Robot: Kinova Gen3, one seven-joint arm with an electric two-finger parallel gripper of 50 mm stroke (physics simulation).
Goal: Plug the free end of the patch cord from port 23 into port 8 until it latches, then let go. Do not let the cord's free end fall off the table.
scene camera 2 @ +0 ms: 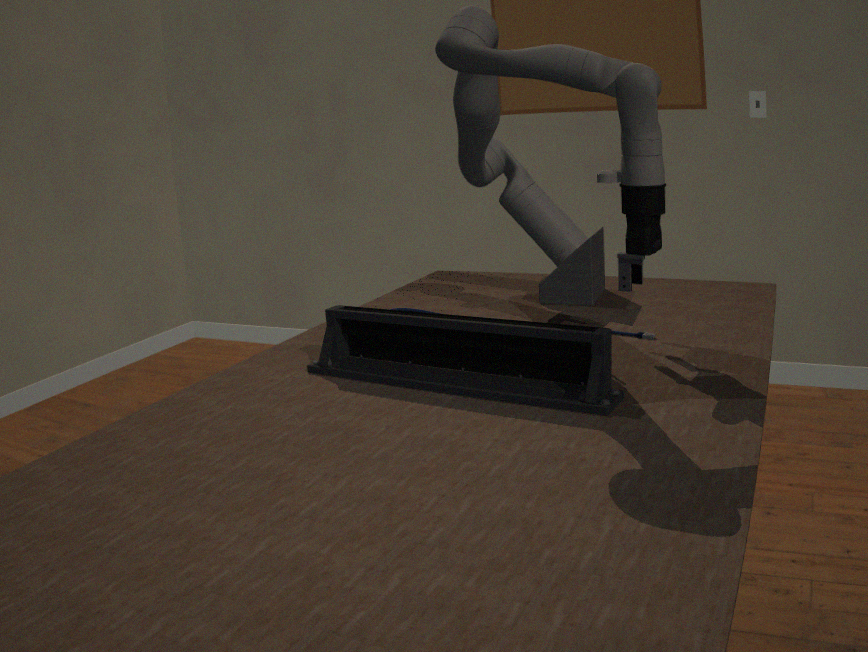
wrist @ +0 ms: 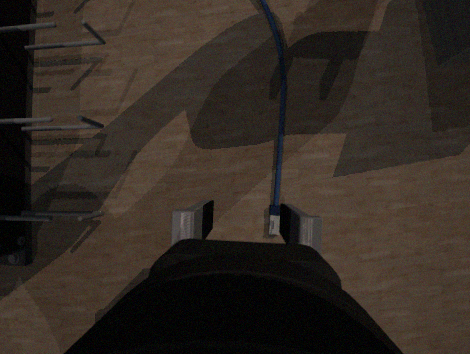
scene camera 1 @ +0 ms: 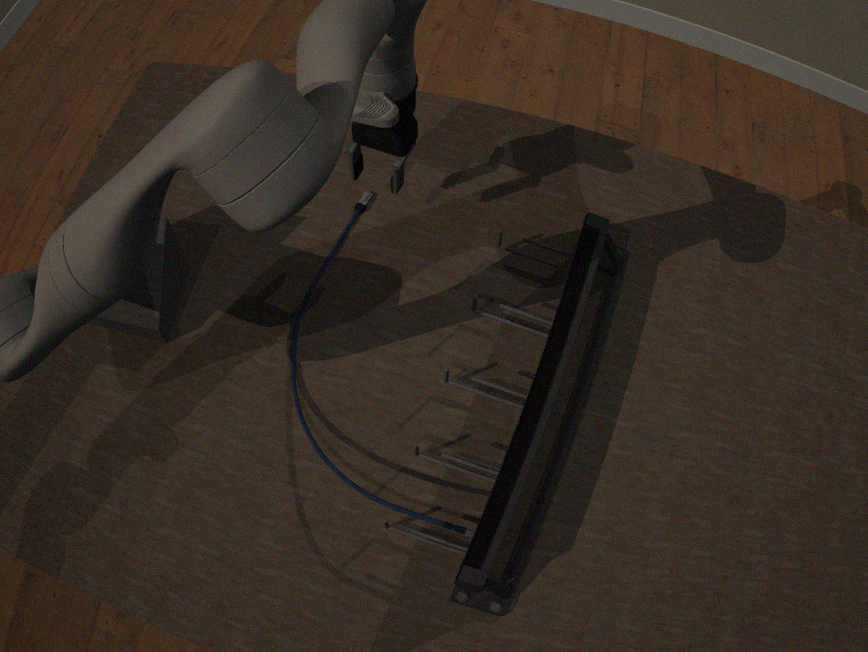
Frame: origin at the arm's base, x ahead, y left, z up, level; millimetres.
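Where they show: gripper, fingertip midpoint: [scene camera 2: 631, 287] [wrist: 246, 216] [scene camera 1: 377, 180]; arm's base, origin of the base link: [scene camera 2: 573, 253].
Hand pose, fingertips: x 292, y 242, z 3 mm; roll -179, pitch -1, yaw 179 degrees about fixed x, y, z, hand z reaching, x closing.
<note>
Each offset is from my fingertips to the centre of the thing. "spot": to the spot under its first point. Level surfaces: height alone.
The cord's free plug {spot: 32 mm back, 16 mm left, 93 mm down} [scene camera 1: 364, 201] [scene camera 2: 649, 336] [wrist: 274, 224], a clear connector with a dark blue boot, is at the end of the blue cord [scene camera 1: 293, 350] [wrist: 284, 100]. The cord curves to its other end {spot: 263 mm ahead, 364 mm right, 17 mm down} [scene camera 1: 459, 529], which meets the panel near one end of the row. My gripper [scene camera 1: 376, 183] [scene camera 2: 630, 286] [wrist: 246, 216] is open and empty, and hangs above the plug's level. In the wrist view the plug shows between the fingers, close to the right one. The long dark patch panel [scene camera 1: 536, 396] [scene camera 2: 463, 321] [wrist: 12, 75] stands upright; port 8 cannot be made out.
Several thin metal cable-support bars {spot: 222 mm ahead, 85 mm right, 45 mm down} [scene camera 1: 515, 315] [wrist: 62, 128] stick out from the panel on the cord's side. The arm's wedge base [scene camera 1: 171, 294] [scene camera 2: 575, 277] stands on the table {99 mm down} [scene camera 1: 736, 421] [scene camera 2: 350, 505]. The table's edge is beyond the gripper in scene camera 1.
</note>
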